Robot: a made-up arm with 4 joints. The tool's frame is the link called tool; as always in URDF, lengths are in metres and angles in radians. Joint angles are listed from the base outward.
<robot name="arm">
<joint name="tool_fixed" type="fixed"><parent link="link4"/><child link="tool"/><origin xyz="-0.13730 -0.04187 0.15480" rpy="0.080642 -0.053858 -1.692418"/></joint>
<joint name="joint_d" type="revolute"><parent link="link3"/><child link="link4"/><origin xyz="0.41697 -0.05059 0.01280" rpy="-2.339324 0.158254 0.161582"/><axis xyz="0 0 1"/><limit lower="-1.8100" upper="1.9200"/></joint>
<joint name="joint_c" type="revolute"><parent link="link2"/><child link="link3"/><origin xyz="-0.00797 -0.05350 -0.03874" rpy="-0.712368 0.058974 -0.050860"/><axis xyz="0 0 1"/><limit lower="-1.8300" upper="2.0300"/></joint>
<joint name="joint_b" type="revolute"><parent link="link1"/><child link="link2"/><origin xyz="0.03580 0.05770 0.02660" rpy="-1.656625 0.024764 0.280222"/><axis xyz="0 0 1"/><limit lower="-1.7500" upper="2.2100"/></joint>
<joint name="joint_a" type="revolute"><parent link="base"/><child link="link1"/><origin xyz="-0.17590 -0.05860 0.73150" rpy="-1.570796 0.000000 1.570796"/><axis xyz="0 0 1"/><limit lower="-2.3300" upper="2.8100"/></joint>
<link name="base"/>
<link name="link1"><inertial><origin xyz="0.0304 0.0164 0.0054"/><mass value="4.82"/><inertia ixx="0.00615" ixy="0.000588" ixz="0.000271" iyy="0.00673" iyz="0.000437" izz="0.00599"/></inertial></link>
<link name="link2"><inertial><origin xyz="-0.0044 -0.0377 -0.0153"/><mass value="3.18"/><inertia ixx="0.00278" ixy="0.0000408" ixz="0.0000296" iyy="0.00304" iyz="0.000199" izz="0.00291"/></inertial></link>
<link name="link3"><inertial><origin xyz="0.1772 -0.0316 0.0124"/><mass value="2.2"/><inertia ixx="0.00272" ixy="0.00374" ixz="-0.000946" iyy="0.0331" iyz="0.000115" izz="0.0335"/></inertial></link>
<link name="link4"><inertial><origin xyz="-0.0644 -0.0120 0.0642"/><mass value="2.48"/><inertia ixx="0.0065" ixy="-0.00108" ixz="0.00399" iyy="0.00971" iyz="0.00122" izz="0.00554"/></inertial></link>
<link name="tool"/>
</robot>
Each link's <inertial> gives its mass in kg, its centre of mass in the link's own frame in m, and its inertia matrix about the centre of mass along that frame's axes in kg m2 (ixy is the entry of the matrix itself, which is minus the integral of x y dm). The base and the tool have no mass. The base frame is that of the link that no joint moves.
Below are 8 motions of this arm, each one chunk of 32 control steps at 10 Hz.
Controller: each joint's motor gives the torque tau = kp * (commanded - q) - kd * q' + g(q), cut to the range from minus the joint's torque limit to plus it. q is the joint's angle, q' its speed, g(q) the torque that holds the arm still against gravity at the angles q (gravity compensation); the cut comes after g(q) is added. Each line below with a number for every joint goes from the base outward.
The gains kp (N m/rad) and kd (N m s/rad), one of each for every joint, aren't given. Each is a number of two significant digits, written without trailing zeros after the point. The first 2 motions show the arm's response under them.
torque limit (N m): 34 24 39 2.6
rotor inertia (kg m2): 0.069 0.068 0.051 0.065
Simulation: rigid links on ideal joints. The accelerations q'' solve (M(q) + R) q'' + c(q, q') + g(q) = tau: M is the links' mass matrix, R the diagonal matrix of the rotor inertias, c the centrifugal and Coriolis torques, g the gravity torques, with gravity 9.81 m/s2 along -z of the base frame. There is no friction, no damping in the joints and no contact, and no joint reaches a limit. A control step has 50 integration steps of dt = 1/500 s. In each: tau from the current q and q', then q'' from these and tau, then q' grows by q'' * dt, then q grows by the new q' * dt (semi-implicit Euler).
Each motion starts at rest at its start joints. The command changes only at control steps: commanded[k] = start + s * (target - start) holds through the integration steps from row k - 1 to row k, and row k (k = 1, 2, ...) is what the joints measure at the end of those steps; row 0 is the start. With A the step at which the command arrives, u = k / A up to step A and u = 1 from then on. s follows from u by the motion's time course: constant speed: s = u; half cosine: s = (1 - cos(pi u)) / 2; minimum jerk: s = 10 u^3 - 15 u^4 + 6 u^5; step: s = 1 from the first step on.
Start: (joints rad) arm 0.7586 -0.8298 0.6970 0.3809
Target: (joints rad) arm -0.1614 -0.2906 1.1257 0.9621
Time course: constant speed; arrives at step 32
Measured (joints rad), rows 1 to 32:
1: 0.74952 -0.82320 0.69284 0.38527
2: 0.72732 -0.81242 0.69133 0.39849
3: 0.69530 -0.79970 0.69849 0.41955
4: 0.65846 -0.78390 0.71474 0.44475
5: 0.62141 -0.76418 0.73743 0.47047
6: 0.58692 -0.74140 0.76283 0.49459
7: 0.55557 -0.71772 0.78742 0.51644
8: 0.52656 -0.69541 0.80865 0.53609
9: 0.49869 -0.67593 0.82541 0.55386
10: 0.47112 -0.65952 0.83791 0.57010
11: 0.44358 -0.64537 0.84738 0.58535
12: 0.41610 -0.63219 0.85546 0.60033
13: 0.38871 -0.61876 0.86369 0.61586
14: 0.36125 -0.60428 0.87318 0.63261
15: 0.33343 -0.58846 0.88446 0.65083
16: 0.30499 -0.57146 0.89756 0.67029
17: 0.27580 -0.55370 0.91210 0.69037
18: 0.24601 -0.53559 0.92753 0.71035
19: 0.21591 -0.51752 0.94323 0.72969
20: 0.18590 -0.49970 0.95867 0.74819
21: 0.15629 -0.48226 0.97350 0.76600
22: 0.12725 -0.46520 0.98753 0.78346
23: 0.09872 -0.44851 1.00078 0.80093
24: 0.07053 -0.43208 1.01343 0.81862
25: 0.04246 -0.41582 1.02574 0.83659
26: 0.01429 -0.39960 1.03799 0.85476
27: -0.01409 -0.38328 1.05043 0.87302
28: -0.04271 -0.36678 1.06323 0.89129
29: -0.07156 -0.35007 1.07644 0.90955
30: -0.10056 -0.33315 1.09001 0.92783
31: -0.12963 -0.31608 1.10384 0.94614
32: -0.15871 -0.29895 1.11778 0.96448
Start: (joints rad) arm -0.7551 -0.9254 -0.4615 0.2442
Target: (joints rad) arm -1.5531 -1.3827 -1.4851 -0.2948
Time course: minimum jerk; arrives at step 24
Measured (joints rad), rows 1 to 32:
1: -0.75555 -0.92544 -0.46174 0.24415
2: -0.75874 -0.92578 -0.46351 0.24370
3: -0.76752 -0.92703 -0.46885 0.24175
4: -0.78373 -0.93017 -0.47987 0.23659
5: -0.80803 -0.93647 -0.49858 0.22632
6: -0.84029 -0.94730 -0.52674 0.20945
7: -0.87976 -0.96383 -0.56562 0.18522
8: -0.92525 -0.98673 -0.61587 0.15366
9: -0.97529 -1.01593 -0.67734 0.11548
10: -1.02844 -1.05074 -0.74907 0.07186
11: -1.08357 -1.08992 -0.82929 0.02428
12: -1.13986 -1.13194 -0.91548 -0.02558
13: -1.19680 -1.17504 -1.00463 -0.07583
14: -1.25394 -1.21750 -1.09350 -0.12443
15: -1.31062 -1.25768 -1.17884 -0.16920
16: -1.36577 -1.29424 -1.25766 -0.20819
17: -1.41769 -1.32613 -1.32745 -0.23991
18: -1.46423 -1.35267 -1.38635 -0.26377
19: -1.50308 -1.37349 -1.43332 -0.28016
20: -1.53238 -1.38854 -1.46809 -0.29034
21: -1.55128 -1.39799 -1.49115 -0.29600
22: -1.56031 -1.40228 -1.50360 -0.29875
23: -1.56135 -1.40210 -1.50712 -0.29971
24: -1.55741 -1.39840 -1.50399 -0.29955
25: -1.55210 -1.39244 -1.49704 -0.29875
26: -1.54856 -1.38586 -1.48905 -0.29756
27: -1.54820 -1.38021 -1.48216 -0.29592
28: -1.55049 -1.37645 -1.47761 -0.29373
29: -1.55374 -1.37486 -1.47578 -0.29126
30: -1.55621 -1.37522 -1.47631 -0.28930
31: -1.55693 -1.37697 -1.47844 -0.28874
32: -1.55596 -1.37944 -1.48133 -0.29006
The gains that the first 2 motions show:
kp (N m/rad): 28 22 19 4.7
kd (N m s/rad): 1.7 2.1 1.9 0.24
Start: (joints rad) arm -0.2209 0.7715 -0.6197 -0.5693
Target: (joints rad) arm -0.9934 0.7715 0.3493 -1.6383
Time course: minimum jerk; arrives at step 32
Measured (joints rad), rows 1 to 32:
1: -0.22092 0.77147 -0.61964 -0.56938
2: -0.22110 0.77124 -0.61913 -0.57011
3: -0.22199 0.77060 -0.61747 -0.57283
4: -0.22456 0.76943 -0.61369 -0.57946
5: -0.23011 0.76770 -0.60669 -0.59189
6: -0.23993 0.76552 -0.59532 -0.61141
7: -0.25507 0.76316 -0.57854 -0.63847
8: -0.27609 0.76094 -0.55557 -0.67275
9: -0.30306 0.75922 -0.52597 -0.71347
10: -0.33556 0.75829 -0.48970 -0.75972
11: -0.37290 0.75829 -0.44714 -0.81073
12: -0.41420 0.75916 -0.39900 -0.86585
13: -0.45856 0.76068 -0.34627 -0.92453
14: -0.50511 0.76254 -0.29009 -0.98615
15: -0.55301 0.76440 -0.23163 -1.04988
16: -0.60149 0.76602 -0.17198 -1.11471
17: -0.64979 0.76730 -0.11213 -1.17946
18: -0.69719 0.76828 -0.05296 -1.24293
19: -0.74298 0.76913 0.00477 -1.30395
20: -0.78652 0.77006 0.06039 -1.36154
21: -0.82721 0.77129 0.11322 -1.41493
22: -0.86453 0.77292 0.16262 -1.46352
23: -0.89802 0.77498 0.20795 -1.50684
24: -0.92731 0.77734 0.24855 -1.54452
25: -0.95212 0.77980 0.28385 -1.57628
26: -0.97226 0.78210 0.31334 -1.60193
27: -0.98765 0.78398 0.33668 -1.62144
28: -0.99837 0.78520 0.35373 -1.63500
29: -1.00464 0.78558 0.36459 -1.64305
30: -1.00691 0.78502 0.36967 -1.64634
31: -1.00586 0.78347 0.36974 -1.64591
32: -1.00243 0.78096 0.36591 -1.64312

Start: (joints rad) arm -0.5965 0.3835 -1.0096 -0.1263
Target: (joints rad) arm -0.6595 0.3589 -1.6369 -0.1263
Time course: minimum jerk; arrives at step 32
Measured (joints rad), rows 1 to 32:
1: -0.59653 0.38353 -1.00967 -0.12629
2: -0.59673 0.38374 -1.01018 -0.12621
3: -0.59731 0.38424 -1.01174 -0.12596
4: -0.59842 0.38503 -1.01502 -0.12546
5: -0.60010 0.38598 -1.02067 -0.12473
6: -0.60225 0.38692 -1.02928 -0.12388
7: -0.60470 0.38765 -1.04132 -0.12310
8: -0.60729 0.38799 -1.05716 -0.12254
9: -0.60989 0.38781 -1.07696 -0.12229
10: -0.61242 0.38702 -1.10071 -0.12237
11: -0.61489 0.38561 -1.12818 -0.12273
12: -0.61733 0.38363 -1.15899 -0.12331
13: -0.61979 0.38120 -1.19259 -0.12402
14: -0.62233 0.37848 -1.22835 -0.12480
15: -0.62500 0.37563 -1.26560 -0.12557
16: -0.62781 0.37279 -1.30364 -0.12628
17: -0.63075 0.37007 -1.34180 -0.12688
18: -0.63377 0.36753 -1.37947 -0.12737
19: -0.63680 0.36522 -1.41607 -0.12774
20: -0.63977 0.36312 -1.45108 -0.12802
21: -0.64259 0.36122 -1.48405 -0.12824
22: -0.64520 0.35950 -1.51456 -0.12844
23: -0.64753 0.35794 -1.54224 -0.12863
24: -0.64955 0.35654 -1.56679 -0.12883
25: -0.65125 0.35531 -1.58795 -0.12902
26: -0.65265 0.35430 -1.60555 -0.12918
27: -0.65377 0.35355 -1.61951 -0.12927
28: -0.65467 0.35310 -1.62987 -0.12928
29: -0.65540 0.35301 -1.63681 -0.12917
30: -0.65604 0.35329 -1.64067 -0.12892
31: -0.65668 0.35398 -1.64196 -0.12851
32: -0.65741 0.35506 -1.64141 -0.12793

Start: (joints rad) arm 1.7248 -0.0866 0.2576 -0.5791
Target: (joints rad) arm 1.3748 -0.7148 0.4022 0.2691
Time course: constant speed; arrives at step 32
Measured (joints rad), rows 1 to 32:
1: 1.72332 -0.09232 0.26002 -0.57082
2: 1.71617 -0.10674 0.26338 -0.54605
3: 1.70295 -0.12807 0.26686 -0.50866
4: 1.68645 -0.15272 0.27104 -0.46881
5: 1.67001 -0.17704 0.27629 -0.43516
6: 1.65577 -0.19894 0.28228 -0.41031
7: 1.64422 -0.21829 0.28829 -0.39100
8: 1.63457 -0.23626 0.29366 -0.37161
9: 1.62567 -0.25420 0.29814 -0.34806
10: 1.61652 -0.27294 0.30189 -0.31968
11: 1.60665 -0.29260 0.30535 -0.28868
12: 1.59601 -0.31278 0.30895 -0.25818
13: 1.58481 -0.33305 0.31297 -0.23025
14: 1.57333 -0.35310 0.31746 -0.20506
15: 1.56181 -0.37288 0.32228 -0.18125
16: 1.55041 -0.39247 0.32724 -0.15708
17: 1.53922 -0.41194 0.33217 -0.13142
18: 1.52827 -0.43138 0.33696 -0.10418
19: 1.51749 -0.45079 0.34162 -0.07609
20: 1.50679 -0.47022 0.34616 -0.04812
21: 1.49606 -0.48971 0.35064 -0.02091
22: 1.48523 -0.50928 0.35508 0.00540
23: 1.47429 -0.52897 0.35952 0.03115
24: 1.46327 -0.54874 0.36395 0.05684
25: 1.45223 -0.56854 0.36839 0.08284
26: 1.44124 -0.58829 0.37286 0.10929
27: 1.43031 -0.60796 0.37736 0.13609
28: 1.41942 -0.62755 0.38189 0.16301
29: 1.40855 -0.64708 0.38645 0.18985
30: 1.39765 -0.66660 0.39104 0.21649
31: 1.38671 -0.68614 0.39564 0.24296
32: 1.37573 -0.70573 0.40023 0.26933

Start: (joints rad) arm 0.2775 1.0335 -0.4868 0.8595
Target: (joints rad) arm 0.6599 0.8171 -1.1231 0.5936
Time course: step
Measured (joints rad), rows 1 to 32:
1: 0.31919 1.04828 -0.57916 0.80873
2: 0.44410 1.01585 -0.74797 0.71665
3: 0.59246 0.92955 -0.94445 0.65225
4: 0.72232 0.81866 -1.13142 0.63236
5: 0.81496 0.71466 -1.27804 0.62992
6: 0.85889 0.64030 -1.37069 0.61184
7: 0.85239 0.60668 -1.40600 0.56880
8: 0.80951 0.61703 -1.38588 0.52079
9: 0.74981 0.66500 -1.32094 0.50014
10: 0.68678 0.73450 -1.23062 0.52563
11: 0.62957 0.80666 -1.13607 0.58770
12: 0.58652 0.86667 -1.05444 0.65484
13: 0.56411 0.90653 -0.99764 0.69423
14: 0.56424 0.92398 -0.97229 0.69176
15: 0.58317 0.92010 -0.97915 0.65754
16: 0.61310 0.89804 -1.01262 0.61511
17: 0.64538 0.86341 -1.06215 0.58458
18: 0.67343 0.82432 -1.11518 0.57252
19: 0.69376 0.78960 -1.16055 0.57338
20: 0.70520 0.76611 -1.19078 0.57768
21: 0.70774 0.75687 -1.20292 0.57945
22: 0.70198 0.76095 -1.19815 0.57868
23: 0.68946 0.77477 -1.18058 0.57897
24: 0.67294 0.79365 -1.15574 0.58342
25: 0.65597 0.81310 -1.12931 0.59207
26: 0.64207 0.82961 -1.10619 0.60195
27: 0.63374 0.84097 -1.08988 0.60922
28: 0.63191 0.84623 -1.08221 0.61145
29: 0.63593 0.84555 -1.08324 0.60870
30: 0.64395 0.83993 -1.09144 0.60294
31: 0.65361 0.83104 -1.10419 0.59667
32: 0.66270 0.82090 -1.11839 0.59166

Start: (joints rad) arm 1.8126 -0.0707 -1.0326 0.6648
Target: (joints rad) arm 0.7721 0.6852 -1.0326 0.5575
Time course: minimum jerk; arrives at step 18
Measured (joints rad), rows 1 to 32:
1: 1.81192 -0.07037 -1.03321 0.66472
2: 1.80695 -0.06803 -1.03718 0.66401
3: 1.79207 -0.06127 -1.04686 0.66142
4: 1.76230 -0.04716 -1.06198 0.65544
5: 1.71466 -0.02227 -1.07977 0.64550
6: 1.64841 0.01675 -1.09623 0.63290
7: 1.56466 0.07199 -1.10729 0.62081
8: 1.46583 0.14343 -1.10975 0.61305
9: 1.35538 0.22856 -1.10193 0.61208
10: 1.23744 0.32266 -1.08396 0.61744
11: 1.11678 0.41944 -1.05767 0.62547
12: 0.99893 0.51191 -1.02613 0.63074
13: 0.89047 0.59356 -0.99309 0.62844
14: 0.79877 0.65937 -0.96262 0.61678
15: 0.73092 0.70649 -0.93872 0.59821
16: 0.69183 0.73447 -0.92497 0.57857
17: 0.68222 0.74491 -0.92397 0.56433
18: 0.69747 0.74127 -0.93694 0.55918
19: 0.72816 0.72834 -0.96295 0.56208
20: 0.76331 0.70999 -0.99717 0.56801
21: 0.79341 0.68930 -1.03252 0.57085
22: 0.81234 0.66946 -1.06247 0.56671
23: 0.81822 0.65389 -1.08245 0.55602
24: 0.81301 0.64548 -1.09028 0.54315
25: 0.80096 0.64561 -1.08624 0.53405
26: 0.78656 0.65358 -1.07285 0.53313
27: 0.77318 0.66680 -1.05409 0.54101
28: 0.76280 0.68180 -1.03437 0.55428
29: 0.75630 0.69522 -1.01750 0.56746
30: 0.75371 0.70462 -1.00616 0.57573
31: 0.75453 0.70876 -1.00154 0.57701
32: 0.75792 0.70765 -1.00343 0.57236

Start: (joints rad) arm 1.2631 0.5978 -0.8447 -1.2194
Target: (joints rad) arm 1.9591 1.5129 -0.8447 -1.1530
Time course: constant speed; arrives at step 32
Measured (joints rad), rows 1 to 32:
1: 1.26678 0.60534 -0.84786 -1.21950
2: 1.28093 0.62387 -0.85080 -1.21963
3: 1.30611 0.65204 -0.85140 -1.21917
4: 1.33793 0.68650 -0.85013 -1.21744
5: 1.37076 0.72311 -0.84803 -1.21417
6: 1.40030 0.75847 -0.84597 -1.20971
7: 1.42465 0.79081 -0.84442 -1.20497
8: 1.44417 0.82001 -0.84347 -1.20104
9: 1.46074 0.84701 -0.84297 -1.19864
10: 1.47673 0.87315 -0.84271 -1.19778
11: 1.49410 0.89962 -0.84255 -1.19776
12: 1.51395 0.92705 -0.84245 -1.19761
13: 1.53633 0.95554 -0.84249 -1.19654
14: 1.56055 0.98475 -0.84275 -1.19431
15: 1.58552 1.01418 -0.84327 -1.19120
16: 1.61016 1.04339 -0.84400 -1.18780
17: 1.63376 1.07211 -0.84483 -1.18469
18: 1.65603 1.10036 -0.84558 -1.18222
19: 1.67713 1.12830 -0.84611 -1.18041
20: 1.69750 1.15619 -0.84632 -1.17901
21: 1.71772 1.18429 -0.84619 -1.17768
22: 1.73825 1.21272 -0.84580 -1.17611
23: 1.75940 1.24150 -0.84528 -1.17419
24: 1.78122 1.27055 -0.84477 -1.17194
25: 1.80355 1.29969 -0.84441 -1.16952
26: 1.82615 1.32875 -0.84427 -1.16709
27: 1.84871 1.35761 -0.84436 -1.16478
28: 1.87102 1.38622 -0.84463 -1.16261
29: 1.89299 1.41460 -0.84500 -1.16058
30: 1.91465 1.44283 -0.84538 -1.15862
31: 1.93610 1.47102 -0.84570 -1.15668
32: 1.95751 1.49928 -0.84591 -1.15471

